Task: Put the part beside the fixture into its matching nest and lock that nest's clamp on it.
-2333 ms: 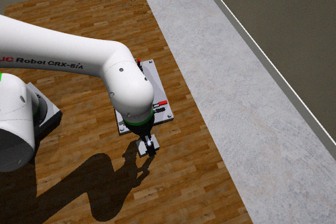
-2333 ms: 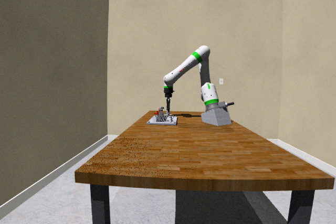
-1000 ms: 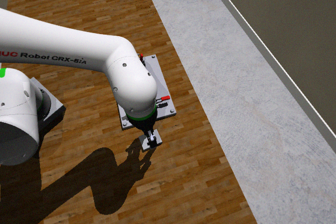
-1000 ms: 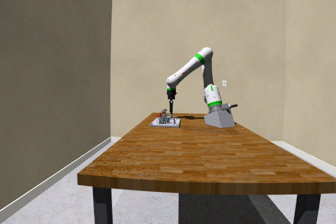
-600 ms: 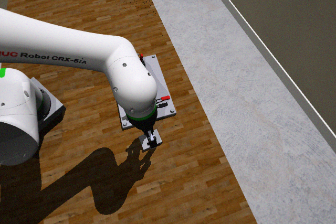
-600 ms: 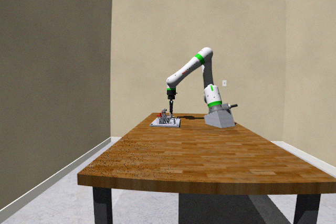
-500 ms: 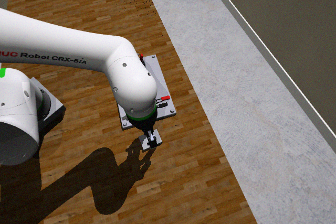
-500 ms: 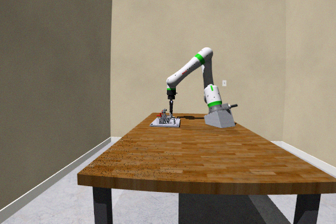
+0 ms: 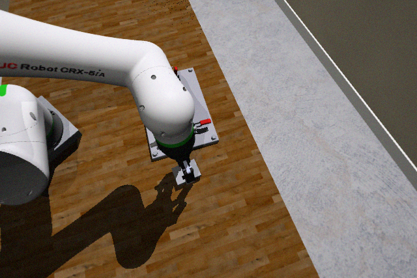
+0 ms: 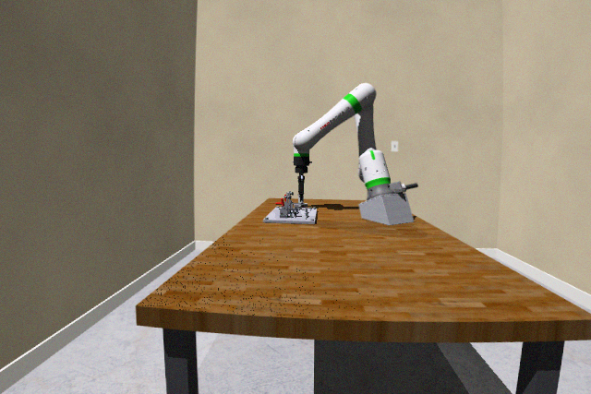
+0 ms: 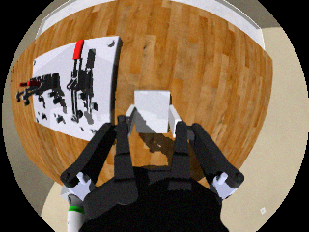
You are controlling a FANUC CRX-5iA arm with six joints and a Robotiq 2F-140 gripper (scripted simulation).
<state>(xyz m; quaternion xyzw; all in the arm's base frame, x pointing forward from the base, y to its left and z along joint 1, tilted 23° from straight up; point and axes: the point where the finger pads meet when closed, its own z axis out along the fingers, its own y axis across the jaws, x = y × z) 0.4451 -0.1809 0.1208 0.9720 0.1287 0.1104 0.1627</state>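
Now: hand 26 cm to the right of the grey fixture plate and 4 cm above it. Round my hand: part: 3 cm below.
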